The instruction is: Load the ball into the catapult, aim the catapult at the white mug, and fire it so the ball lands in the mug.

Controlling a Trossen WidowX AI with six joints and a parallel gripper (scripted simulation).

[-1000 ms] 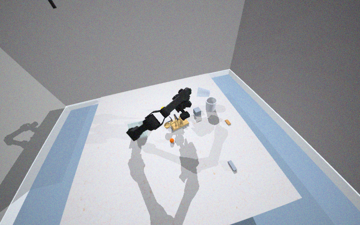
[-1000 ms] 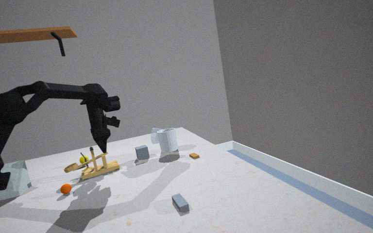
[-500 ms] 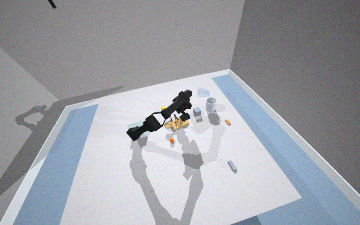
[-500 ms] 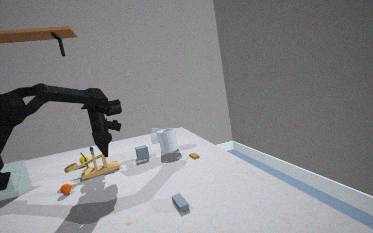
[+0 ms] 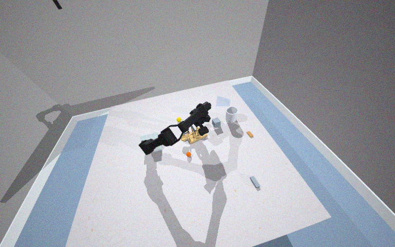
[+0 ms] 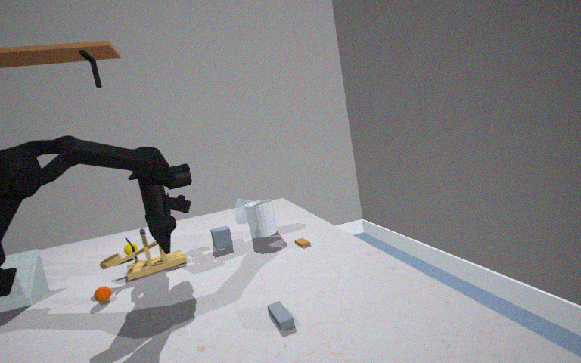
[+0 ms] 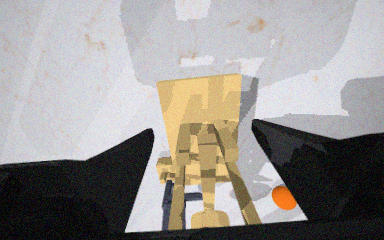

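The orange ball is 160 mm to the right of my gripper tip, 110 mm behind it and 20 mm below it. The rest, counted from my gripper tip: wooden catapult: 70 mm behind, 10 mm to the right, 10 mm above; yellow ball: 180 mm to the left, 150 mm behind, 20 mm below; grey cube: 140 mm ahead, 60 mm to the left, 20 mm below.
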